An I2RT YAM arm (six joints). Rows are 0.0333 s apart.
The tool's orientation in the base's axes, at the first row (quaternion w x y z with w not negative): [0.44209, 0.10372, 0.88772, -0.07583]
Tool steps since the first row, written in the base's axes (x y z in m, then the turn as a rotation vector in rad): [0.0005, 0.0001, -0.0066, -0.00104, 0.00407, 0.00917]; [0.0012, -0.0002, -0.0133, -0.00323, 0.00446, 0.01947]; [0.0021, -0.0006, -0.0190, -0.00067, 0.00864, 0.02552]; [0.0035, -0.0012, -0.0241, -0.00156, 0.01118, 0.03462]
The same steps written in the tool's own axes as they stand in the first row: [0.0050, 0.0005, 0.0043, -0.00625, 0.00328, -0.00720]; [0.0099, 0.0007, 0.0089, -0.01317, 0.00267, -0.01513]; [0.0139, 0.0008, 0.0131, -0.01903, 0.00709, -0.01772]; [0.0171, 0.0008, 0.0174, -0.02549, 0.00893, -0.02442]
